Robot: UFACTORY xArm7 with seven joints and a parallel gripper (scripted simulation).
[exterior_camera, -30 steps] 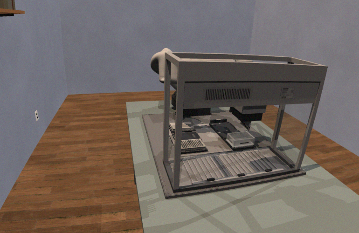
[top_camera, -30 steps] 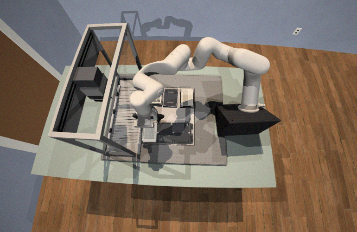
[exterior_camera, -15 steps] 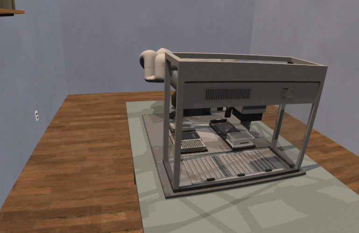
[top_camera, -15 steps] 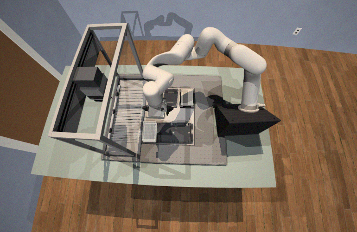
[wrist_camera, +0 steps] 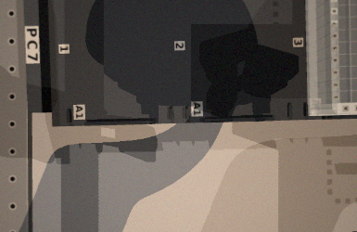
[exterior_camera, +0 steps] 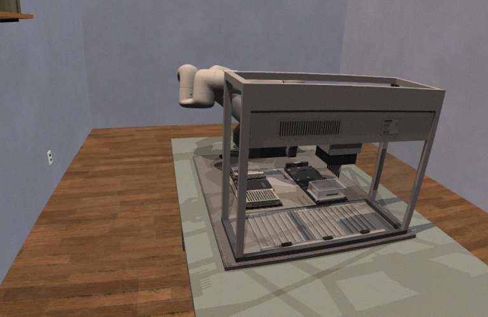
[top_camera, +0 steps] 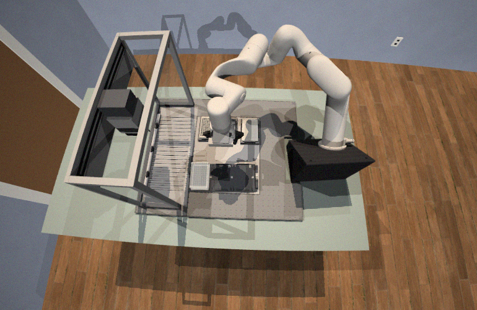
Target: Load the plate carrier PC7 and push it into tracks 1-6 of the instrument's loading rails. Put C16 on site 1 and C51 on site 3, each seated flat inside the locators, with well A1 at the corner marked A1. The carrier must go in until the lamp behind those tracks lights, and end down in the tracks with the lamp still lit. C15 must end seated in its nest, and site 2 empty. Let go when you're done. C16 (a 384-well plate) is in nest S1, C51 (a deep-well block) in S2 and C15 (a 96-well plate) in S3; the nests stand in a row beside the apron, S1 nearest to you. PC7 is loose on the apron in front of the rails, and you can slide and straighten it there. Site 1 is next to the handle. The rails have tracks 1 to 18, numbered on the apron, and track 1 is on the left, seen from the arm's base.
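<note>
Right now the dark nest S1 is 150 mm below my hand, 130 mm to the right of it and 120 mm behind it. Also, from my hand: nest S2: 150 mm below, 130 mm to the right; then dark plate carrier PC7: 140 mm below, 130 mm to the left, 10 mm ahead.
</note>
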